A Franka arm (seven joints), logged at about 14 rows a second.
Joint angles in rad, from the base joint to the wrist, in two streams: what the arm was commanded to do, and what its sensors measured. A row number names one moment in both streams.
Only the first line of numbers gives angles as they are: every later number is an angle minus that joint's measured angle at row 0.
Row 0, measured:
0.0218, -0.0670, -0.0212, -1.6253, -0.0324, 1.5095, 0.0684
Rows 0 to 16, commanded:
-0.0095, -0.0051, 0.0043, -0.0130, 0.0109, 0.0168, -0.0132
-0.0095, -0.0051, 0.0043, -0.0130, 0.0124, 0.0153, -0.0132
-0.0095, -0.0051, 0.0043, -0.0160, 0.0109, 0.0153, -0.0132
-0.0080, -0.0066, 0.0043, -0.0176, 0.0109, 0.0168, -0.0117
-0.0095, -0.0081, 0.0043, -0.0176, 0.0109, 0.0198, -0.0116
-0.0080, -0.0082, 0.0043, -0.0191, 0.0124, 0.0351, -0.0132
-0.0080, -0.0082, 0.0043, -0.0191, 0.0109, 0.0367, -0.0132
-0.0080, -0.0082, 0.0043, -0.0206, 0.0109, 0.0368, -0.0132
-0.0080, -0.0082, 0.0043, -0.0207, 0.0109, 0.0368, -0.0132
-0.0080, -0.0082, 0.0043, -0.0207, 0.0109, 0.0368, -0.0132
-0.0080, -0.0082, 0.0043, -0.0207, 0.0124, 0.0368, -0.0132
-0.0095, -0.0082, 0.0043, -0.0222, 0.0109, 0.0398, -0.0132
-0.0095, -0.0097, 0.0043, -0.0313, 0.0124, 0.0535, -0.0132
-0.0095, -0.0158, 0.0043, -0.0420, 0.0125, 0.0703, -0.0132
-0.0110, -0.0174, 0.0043, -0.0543, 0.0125, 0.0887, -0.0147
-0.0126, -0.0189, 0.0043, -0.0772, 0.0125, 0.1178, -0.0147
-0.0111, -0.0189, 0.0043, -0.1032, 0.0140, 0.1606, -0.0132
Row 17, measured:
-0.0003, -0.0003, 0.0000, -0.0363, 0.0001, 0.0884, 0.0000
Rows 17 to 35, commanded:
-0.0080, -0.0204, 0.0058, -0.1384, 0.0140, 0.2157, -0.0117
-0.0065, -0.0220, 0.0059, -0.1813, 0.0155, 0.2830, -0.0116
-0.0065, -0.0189, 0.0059, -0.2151, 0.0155, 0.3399, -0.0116
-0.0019, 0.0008, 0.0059, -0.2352, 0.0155, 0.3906, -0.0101
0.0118, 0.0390, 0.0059, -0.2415, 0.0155, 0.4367, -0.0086
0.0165, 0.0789, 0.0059, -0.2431, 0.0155, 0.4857, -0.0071
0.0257, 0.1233, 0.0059, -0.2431, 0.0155, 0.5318, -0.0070
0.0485, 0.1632, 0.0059, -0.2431, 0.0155, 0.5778, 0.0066
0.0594, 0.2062, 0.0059, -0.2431, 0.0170, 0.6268, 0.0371
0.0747, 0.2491, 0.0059, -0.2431, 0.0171, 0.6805, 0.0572
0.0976, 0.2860, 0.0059, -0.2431, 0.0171, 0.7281, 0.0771
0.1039, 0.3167, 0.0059, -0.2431, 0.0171, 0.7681, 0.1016
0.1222, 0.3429, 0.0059, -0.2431, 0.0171, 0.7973, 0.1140
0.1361, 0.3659, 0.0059, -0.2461, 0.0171, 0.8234, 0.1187
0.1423, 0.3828, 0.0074, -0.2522, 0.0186, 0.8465, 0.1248
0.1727, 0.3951, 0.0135, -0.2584, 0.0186, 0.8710, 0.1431
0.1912, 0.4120, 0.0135, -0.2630, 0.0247, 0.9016, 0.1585
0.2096, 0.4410, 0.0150, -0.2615, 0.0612, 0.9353, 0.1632
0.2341, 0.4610, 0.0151, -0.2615, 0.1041, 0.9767, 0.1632
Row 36, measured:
0.2073, 0.4287, 0.0121, -0.2583, 0.0460, 0.9140, 0.1513
